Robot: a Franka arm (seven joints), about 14 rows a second.
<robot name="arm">
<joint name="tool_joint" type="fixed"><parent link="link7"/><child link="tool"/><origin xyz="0 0 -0.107" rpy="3.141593 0 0"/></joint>
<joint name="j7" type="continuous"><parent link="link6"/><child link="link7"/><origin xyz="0.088 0 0" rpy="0 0 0"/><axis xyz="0 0 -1"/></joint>
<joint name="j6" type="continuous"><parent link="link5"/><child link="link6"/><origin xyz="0 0 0" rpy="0 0 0"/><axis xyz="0 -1 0"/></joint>
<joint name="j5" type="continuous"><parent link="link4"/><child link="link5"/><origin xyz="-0.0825 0 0.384" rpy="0 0 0"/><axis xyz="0 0 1"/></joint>
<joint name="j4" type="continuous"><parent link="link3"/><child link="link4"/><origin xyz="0.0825 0 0" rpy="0 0 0"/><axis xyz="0 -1 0"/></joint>
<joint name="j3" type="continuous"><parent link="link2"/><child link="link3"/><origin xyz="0 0 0.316" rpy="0 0 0"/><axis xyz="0 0 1"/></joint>
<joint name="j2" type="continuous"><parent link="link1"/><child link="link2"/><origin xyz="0 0 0" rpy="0 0 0"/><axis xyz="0 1 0"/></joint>
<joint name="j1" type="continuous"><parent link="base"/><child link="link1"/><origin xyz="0 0 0.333" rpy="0 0 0"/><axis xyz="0 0 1"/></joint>
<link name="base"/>
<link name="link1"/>
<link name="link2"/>
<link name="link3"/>
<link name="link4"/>
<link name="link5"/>
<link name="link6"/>
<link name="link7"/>
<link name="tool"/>
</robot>
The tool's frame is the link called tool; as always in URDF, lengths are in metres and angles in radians. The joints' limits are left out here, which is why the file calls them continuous.
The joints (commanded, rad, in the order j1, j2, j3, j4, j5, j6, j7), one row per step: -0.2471 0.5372 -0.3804 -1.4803 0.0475 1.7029 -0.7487; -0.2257 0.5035 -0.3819 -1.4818 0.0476 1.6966 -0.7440; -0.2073 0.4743 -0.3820 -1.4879 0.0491 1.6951 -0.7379; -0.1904 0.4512 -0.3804 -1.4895 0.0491 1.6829 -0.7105; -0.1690 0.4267 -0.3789 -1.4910 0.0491 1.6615 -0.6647; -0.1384 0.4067 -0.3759 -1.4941 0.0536 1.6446 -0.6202; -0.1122 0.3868 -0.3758 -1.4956 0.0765 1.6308 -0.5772; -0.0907 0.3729 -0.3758 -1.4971 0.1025 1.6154 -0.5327; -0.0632 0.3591 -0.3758 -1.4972 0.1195 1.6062 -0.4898; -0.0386 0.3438 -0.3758 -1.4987 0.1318 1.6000 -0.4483; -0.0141 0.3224 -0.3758 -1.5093 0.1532 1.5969 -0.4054; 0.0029 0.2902 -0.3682 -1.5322 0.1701 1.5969 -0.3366; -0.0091 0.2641 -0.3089 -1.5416 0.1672 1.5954 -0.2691; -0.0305 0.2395 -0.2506 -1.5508 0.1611 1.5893 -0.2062; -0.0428 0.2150 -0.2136 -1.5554 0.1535 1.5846 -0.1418; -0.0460 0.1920 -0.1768 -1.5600 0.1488 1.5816 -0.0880; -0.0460 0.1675 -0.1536 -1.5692 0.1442 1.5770 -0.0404; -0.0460 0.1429 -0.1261 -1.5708 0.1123 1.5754 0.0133
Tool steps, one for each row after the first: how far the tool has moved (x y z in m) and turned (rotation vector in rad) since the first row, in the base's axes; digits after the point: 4 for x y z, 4 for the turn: 0.0047 0.0121 0.0204 -0.0057 -0.0261 0.0144; 0.0080 0.0233 0.0359 -0.0086 -0.0489 0.0250; 0.0107 0.0349 0.0488 -0.0126 -0.0594 0.0152; 0.0131 0.0495 0.0619 -0.0167 -0.0629 -0.0089; 0.0188 0.0704 0.0715 -0.0165 -0.0664 -0.0223; 0.0233 0.0888 0.0820 -0.0034 -0.0816 -0.0463; 0.0265 0.1048 0.0887 0.0140 -0.0891 -0.0770; 0.0312 0.1232 0.0964 0.0222 -0.0984 -0.0963; 0.0343 0.1394 0.1046 0.0266 -0.1080 -0.1156; 0.0355 0.1563 0.1126 0.0416 -0.1202 -0.1400; 0.0328 0.1721 0.1211 0.0526 -0.1290 -0.1901; 0.0350 0.1963 0.1295 0.0579 -0.1345 -0.2113; 0.0341 0.2146 0.1376 0.0593 -0.1342 -0.2366; 0.0317 0.2270 0.1488 0.0505 -0.1404 -0.2734; 0.0303 0.2449 0.1595 0.0464 -0.1482 -0.2917; 0.0263 0.2576 0.1691 0.0405 -0.1527 -0.3140; 0.0227 0.2697 0.1822 0.0067 -0.1671 -0.3319
